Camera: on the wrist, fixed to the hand. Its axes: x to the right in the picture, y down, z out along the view.
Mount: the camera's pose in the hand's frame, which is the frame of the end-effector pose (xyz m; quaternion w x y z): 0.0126 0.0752 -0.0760 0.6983 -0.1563 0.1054 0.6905
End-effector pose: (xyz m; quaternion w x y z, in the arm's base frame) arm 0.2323 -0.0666 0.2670 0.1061 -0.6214 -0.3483 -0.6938
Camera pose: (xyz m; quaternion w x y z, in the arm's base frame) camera 0.2134 -0.1650 0.3063 0.4927 -0.6179 0.3055 -0.5311
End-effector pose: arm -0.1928 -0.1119 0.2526 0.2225 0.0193 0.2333 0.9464
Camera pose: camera -0.2458 -0.1990 0.2179 0.5197 -0.0400 -0.0251 -0.8530
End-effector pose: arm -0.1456 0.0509 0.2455 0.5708 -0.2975 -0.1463 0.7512
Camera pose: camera -0.1590 0.0307 0.1406 0.1512 0.4772 -0.0460 -0.8645
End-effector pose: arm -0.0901 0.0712 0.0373 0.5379 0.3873 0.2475 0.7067
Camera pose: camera -0.1962 0.0658 0.0546 0.0779 -0.2828 0.1484 -0.9444
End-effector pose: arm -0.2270 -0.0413 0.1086 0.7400 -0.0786 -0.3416 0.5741
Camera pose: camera -0.2402 0.0158 0.0183 0.1440 -0.4669 -0.1960 0.8502
